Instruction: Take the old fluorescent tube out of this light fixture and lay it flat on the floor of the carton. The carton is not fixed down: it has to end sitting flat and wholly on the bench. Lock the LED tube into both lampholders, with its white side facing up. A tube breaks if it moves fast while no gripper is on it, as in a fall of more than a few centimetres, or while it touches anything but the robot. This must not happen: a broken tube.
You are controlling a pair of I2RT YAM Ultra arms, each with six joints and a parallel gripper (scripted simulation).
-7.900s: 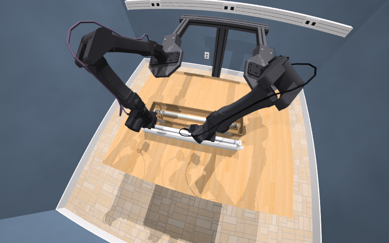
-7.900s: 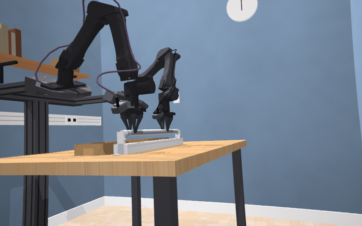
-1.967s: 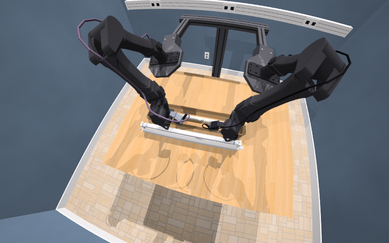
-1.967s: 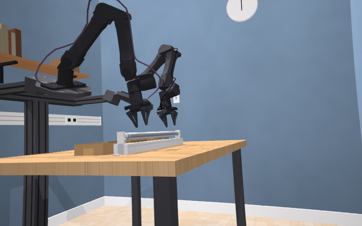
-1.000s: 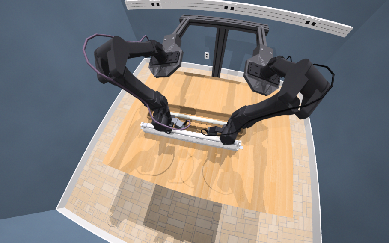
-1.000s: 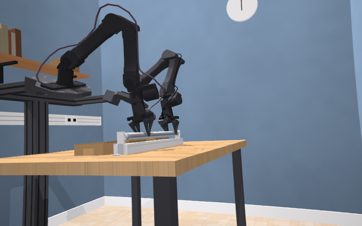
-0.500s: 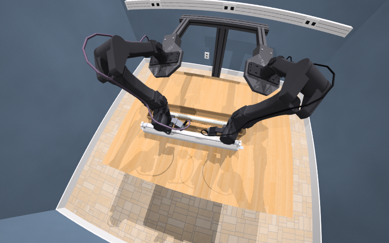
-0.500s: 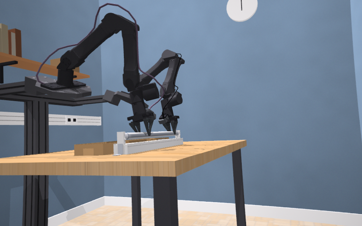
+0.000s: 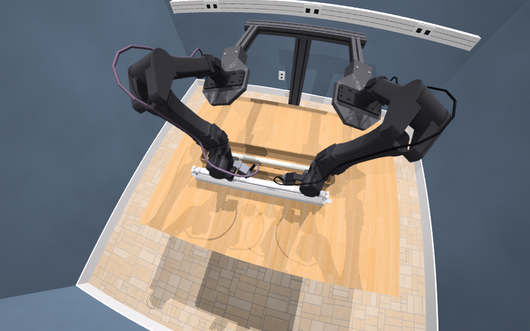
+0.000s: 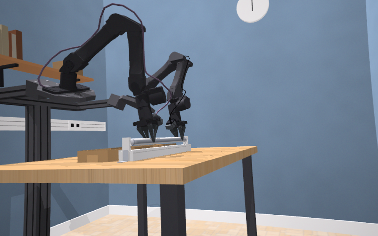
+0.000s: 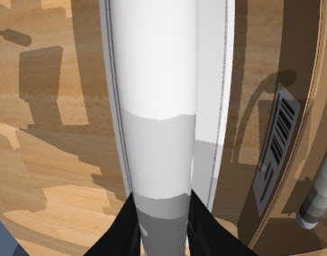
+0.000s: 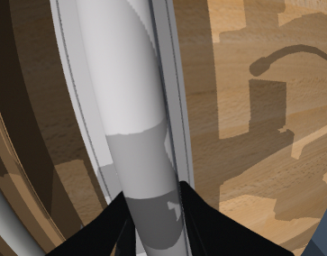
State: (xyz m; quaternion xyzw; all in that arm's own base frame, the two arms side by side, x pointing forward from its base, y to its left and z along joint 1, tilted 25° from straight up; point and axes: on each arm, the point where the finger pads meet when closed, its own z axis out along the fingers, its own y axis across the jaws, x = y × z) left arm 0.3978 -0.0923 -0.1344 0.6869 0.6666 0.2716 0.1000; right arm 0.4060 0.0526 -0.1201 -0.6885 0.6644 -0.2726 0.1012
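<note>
Now: right hand 12 cm to the right of the light fixture and 1 cm above it. Round my right hand: LED tube 12 cm to the left; then brown carton 14 cm behind, 12 cm to the left, 4 cm below; then old fluorescent tube 14 cm behind, 12 cm to the left, 5 cm below.
</note>
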